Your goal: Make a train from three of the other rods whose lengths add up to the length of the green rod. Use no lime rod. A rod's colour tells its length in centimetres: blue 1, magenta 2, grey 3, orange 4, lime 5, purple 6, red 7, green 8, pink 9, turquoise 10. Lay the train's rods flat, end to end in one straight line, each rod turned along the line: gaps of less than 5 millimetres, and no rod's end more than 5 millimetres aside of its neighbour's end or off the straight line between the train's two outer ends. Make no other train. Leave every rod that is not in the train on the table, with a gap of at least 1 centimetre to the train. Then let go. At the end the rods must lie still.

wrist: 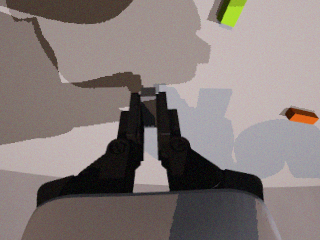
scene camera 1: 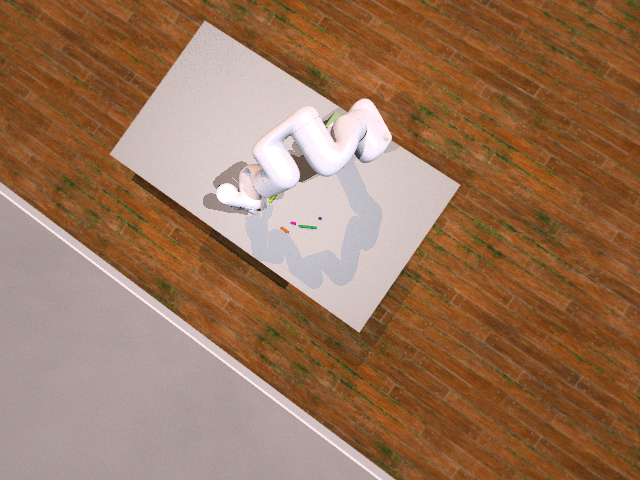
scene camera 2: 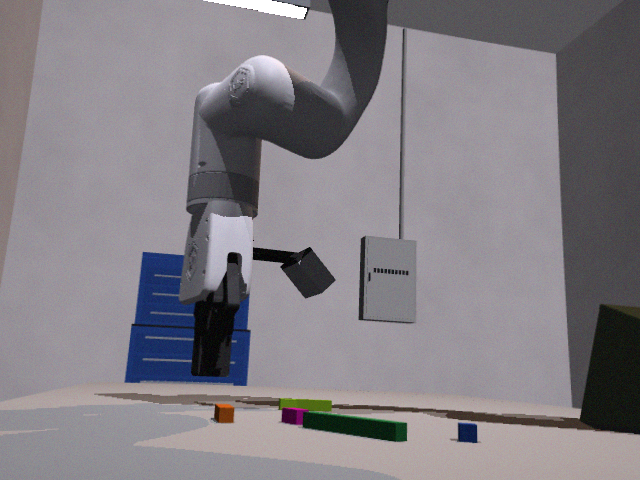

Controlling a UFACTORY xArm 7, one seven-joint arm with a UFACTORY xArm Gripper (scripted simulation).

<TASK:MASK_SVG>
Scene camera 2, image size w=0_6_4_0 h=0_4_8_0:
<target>my gripper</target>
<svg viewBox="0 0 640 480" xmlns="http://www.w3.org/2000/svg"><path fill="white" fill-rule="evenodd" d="M199 198L191 200L186 204L186 210L192 216L185 246L179 301L183 305L196 304L196 312L194 308L195 335L191 374L193 376L227 377L230 371L231 335L233 334L235 313L239 310L240 302L249 296L253 260L284 263L280 268L304 298L323 293L336 279L311 247L300 252L254 248L253 218L258 215L258 209L254 205L227 198Z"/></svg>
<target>green rod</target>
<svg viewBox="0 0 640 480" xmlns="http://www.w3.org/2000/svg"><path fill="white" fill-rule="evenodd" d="M303 412L303 428L393 442L407 441L407 423L321 412Z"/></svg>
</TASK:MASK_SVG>
